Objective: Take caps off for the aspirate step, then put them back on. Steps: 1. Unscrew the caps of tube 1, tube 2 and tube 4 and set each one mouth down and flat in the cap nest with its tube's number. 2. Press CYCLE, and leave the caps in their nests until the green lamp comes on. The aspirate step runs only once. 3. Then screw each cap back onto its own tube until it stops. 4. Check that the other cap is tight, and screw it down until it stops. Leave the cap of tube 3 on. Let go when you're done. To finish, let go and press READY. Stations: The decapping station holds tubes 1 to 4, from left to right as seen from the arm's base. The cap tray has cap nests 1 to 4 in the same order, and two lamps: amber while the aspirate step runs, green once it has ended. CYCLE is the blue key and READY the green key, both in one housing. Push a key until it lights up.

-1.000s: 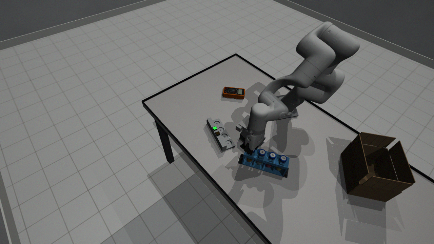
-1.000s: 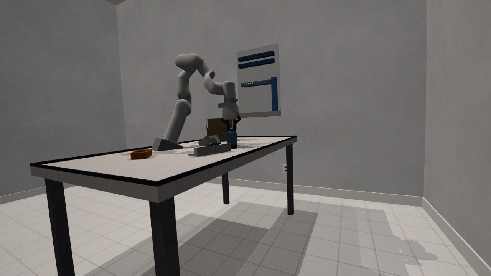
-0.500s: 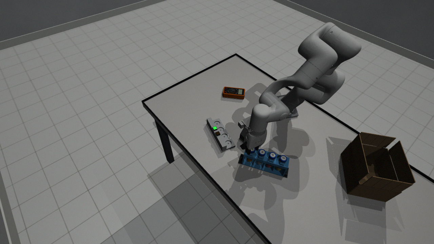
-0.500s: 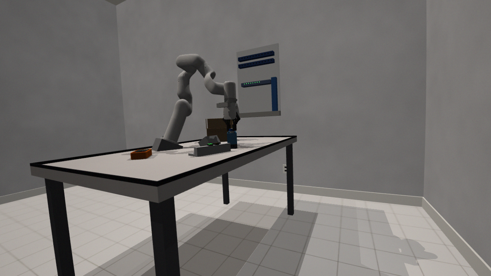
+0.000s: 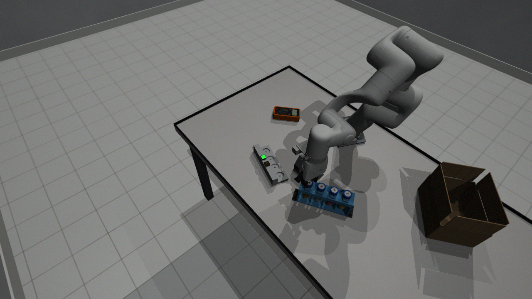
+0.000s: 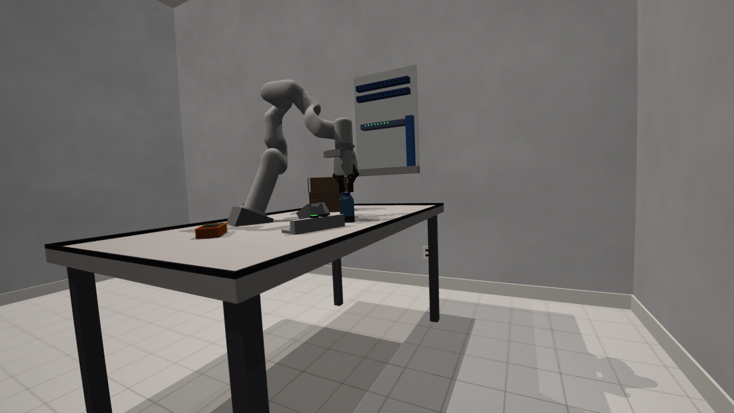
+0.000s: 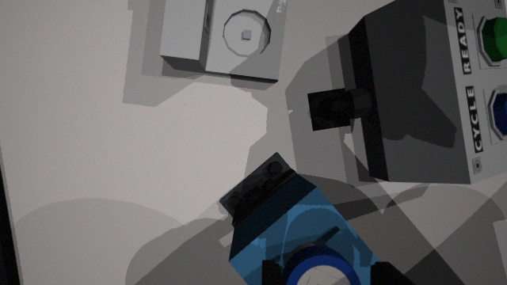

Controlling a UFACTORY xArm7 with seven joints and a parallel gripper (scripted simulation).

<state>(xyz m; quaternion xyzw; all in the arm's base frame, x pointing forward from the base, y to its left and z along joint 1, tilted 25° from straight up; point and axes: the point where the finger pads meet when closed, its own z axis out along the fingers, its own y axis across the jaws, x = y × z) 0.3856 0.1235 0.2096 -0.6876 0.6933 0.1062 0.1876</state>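
Now: the cap 3 4 cm to the left of my hand, 4 cm behind it and 3 cm below it. Also, from my hand: cap 2 (8 cm to the left, 7 cm behind, 3 cm below); cap 1 (12 cm to the left, 10 cm behind, 3 cm below); cap 4 (3 cm below).
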